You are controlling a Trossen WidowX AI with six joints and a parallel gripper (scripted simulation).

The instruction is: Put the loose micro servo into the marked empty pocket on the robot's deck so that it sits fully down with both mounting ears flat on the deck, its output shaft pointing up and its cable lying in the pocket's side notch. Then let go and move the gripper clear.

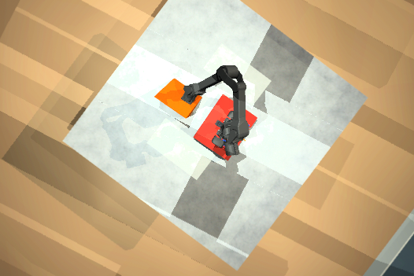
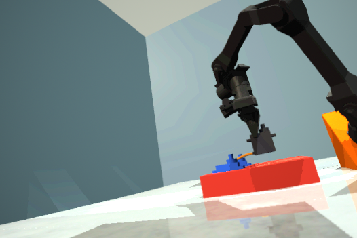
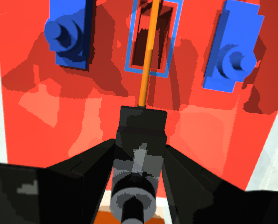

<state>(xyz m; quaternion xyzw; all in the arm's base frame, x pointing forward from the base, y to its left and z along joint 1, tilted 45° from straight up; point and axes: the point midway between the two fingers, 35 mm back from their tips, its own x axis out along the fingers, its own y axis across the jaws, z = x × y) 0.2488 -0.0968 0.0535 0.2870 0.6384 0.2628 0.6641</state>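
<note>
Now: the red deck 10 cm below my gripper tip and 3 cm behind it.
</note>
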